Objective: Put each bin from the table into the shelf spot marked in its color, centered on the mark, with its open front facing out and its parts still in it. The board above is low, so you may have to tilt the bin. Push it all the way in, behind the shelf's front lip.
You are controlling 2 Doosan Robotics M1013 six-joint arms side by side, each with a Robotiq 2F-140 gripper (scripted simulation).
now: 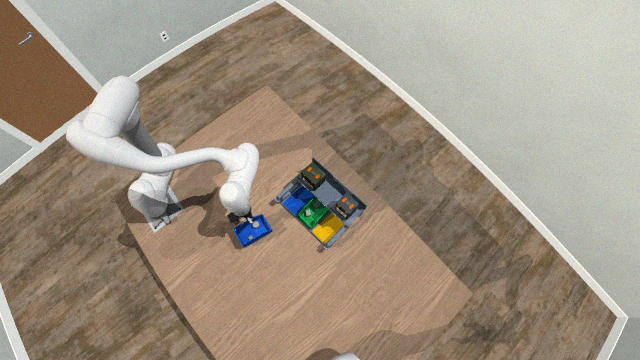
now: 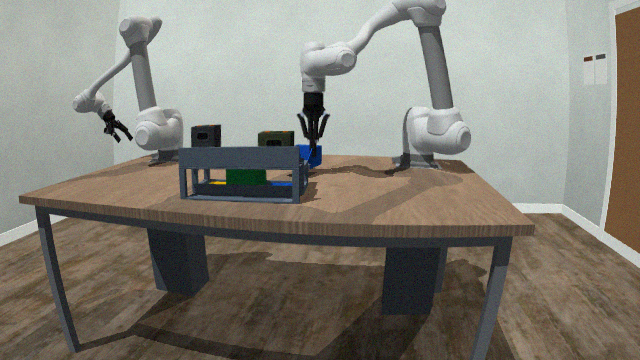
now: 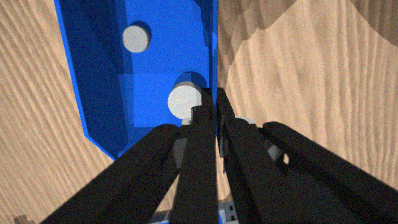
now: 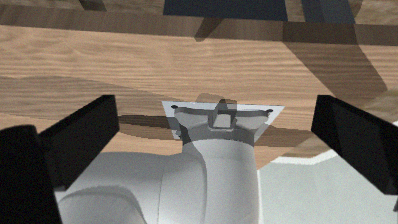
I see my left gripper (image 2: 313, 156), my right gripper (image 4: 214, 112), a blue bin (image 3: 121, 96) and a round part (image 3: 185, 95).
My left gripper also shows in image 3 (image 3: 212, 102).
